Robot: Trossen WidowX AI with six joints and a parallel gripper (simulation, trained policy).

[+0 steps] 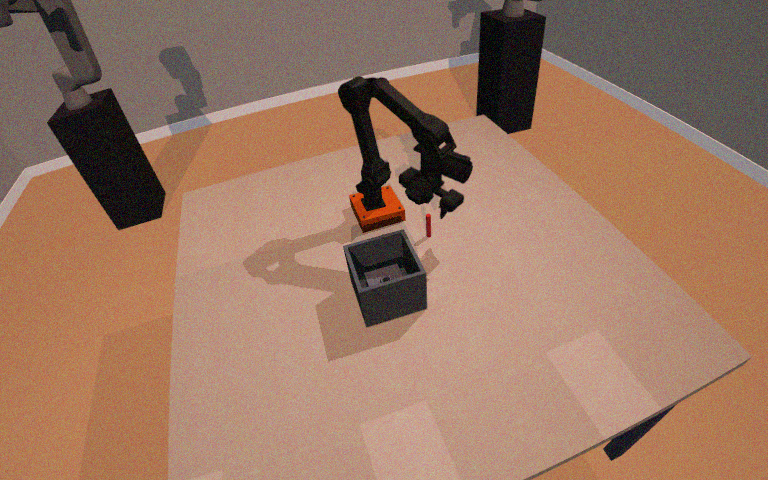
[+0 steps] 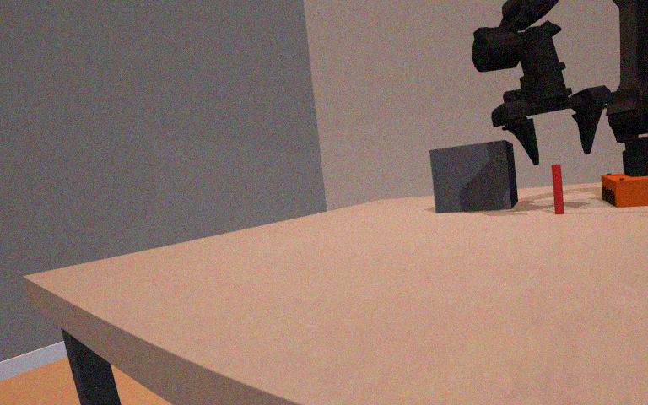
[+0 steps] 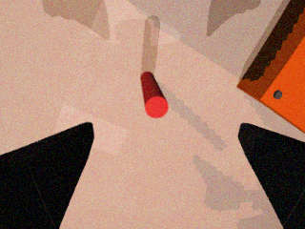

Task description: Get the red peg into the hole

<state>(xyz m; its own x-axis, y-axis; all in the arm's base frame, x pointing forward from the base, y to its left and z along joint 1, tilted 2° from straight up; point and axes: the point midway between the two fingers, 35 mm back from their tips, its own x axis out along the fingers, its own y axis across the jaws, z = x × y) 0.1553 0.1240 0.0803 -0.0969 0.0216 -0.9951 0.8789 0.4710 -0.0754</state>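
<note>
The red peg is 10 mm ahead of my gripper tip, 10 mm to the right of it and 50 mm below it. The rest, counted from my gripper tip: pale plate (180 mm ahead, 190 mm to the right, 40 mm below).
</note>
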